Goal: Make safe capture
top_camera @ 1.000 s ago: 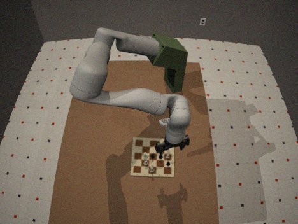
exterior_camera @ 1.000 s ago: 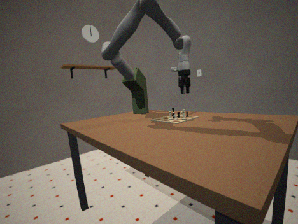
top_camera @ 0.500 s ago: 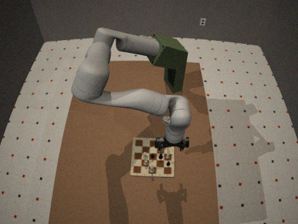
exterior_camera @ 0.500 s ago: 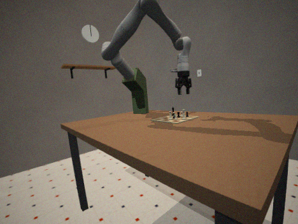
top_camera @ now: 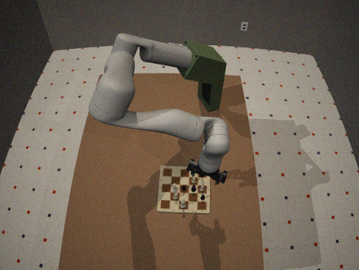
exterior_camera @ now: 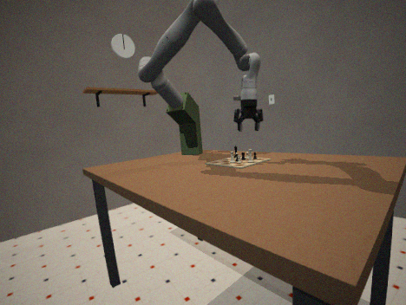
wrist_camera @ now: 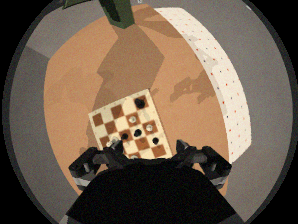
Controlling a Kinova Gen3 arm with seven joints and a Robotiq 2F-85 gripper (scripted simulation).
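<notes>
The chessboard lies 30 mm behind my hand, 70 mm to the right of it and 140 mm below it. The rest, counted from my hand: tall black piece: 80 mm behind, 20 mm to the left, 110 mm below.
</notes>
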